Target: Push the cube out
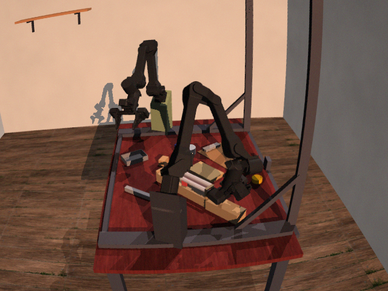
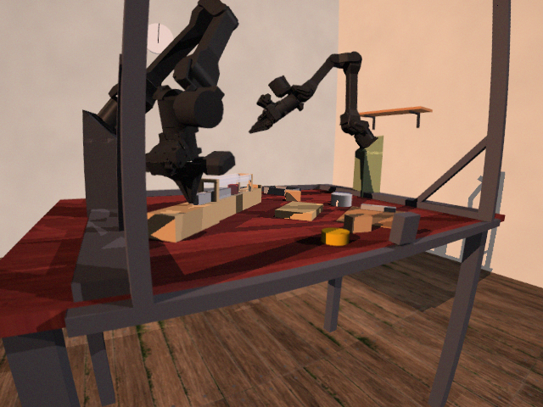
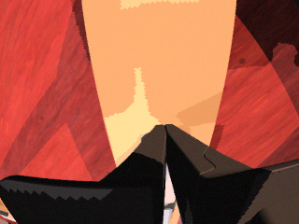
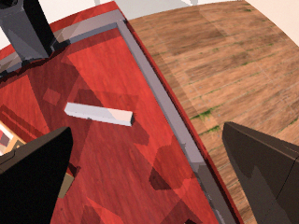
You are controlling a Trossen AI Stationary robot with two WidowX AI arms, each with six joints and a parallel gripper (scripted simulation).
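Right now the channel is 12 cm ahead of my left hand, 13 cm to the right of it and 3 cm below it. The rest, counted from my left hand: yellow disc (19 cm behind, 20 cm to the right, 7 cm below); then grey tray (37 cm ahead, 47 cm to the right, 8 cm below); then flat tan block (3 cm ahead, 30 cm to the right, 7 cm below).
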